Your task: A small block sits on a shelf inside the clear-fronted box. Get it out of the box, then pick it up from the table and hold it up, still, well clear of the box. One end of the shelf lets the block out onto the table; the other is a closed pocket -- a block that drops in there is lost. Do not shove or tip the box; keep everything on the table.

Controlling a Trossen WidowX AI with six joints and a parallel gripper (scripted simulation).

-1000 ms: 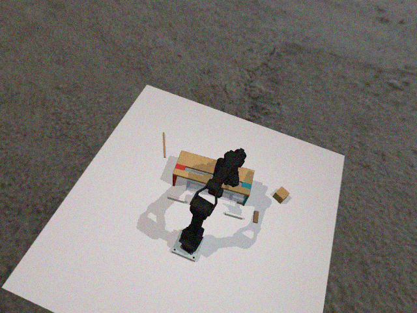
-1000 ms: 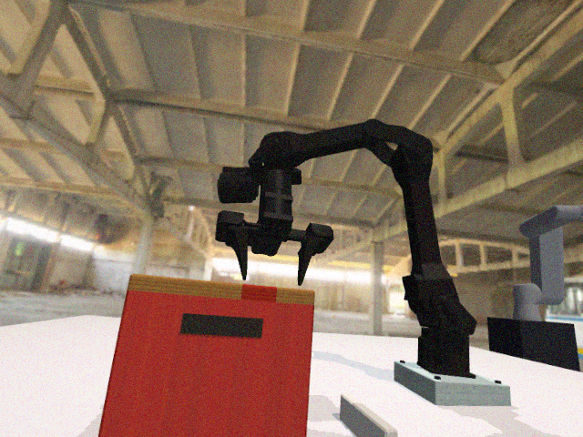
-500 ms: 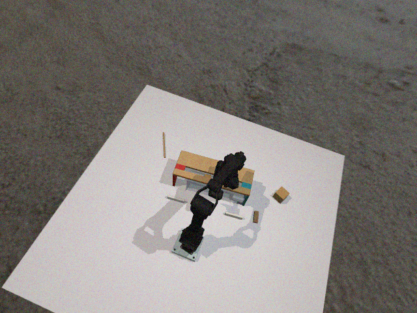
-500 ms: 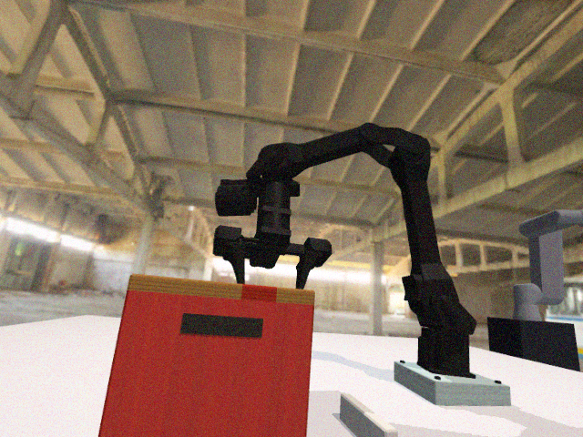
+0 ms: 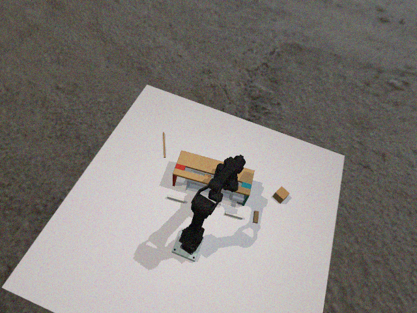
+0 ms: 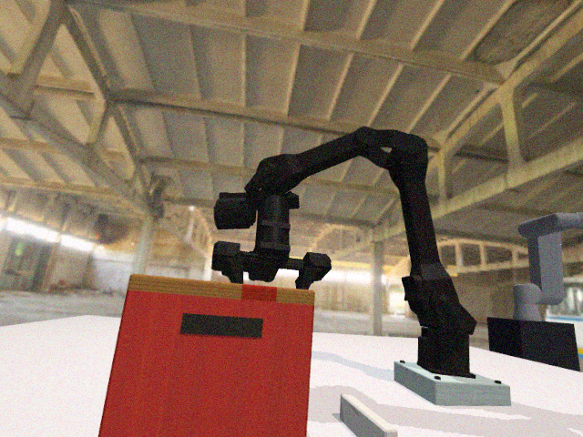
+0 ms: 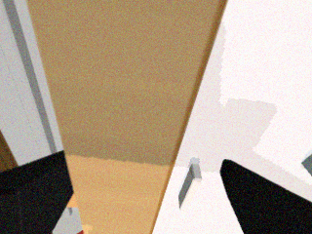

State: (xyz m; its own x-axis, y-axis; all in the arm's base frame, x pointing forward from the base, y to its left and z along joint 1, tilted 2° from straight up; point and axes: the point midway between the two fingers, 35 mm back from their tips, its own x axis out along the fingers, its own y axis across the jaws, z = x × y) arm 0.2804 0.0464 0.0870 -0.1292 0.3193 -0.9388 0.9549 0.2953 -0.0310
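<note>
Now: the small tan block 50 mm to the left of my gripper tip, 30 mm ahead of it and 10 mm below it. Round my gripper tip: thin wooden stick: 380 mm to the left, 120 mm ahead, 90 mm below; box: 30 mm below, 30 mm ahead, 20 mm to the left.
</note>
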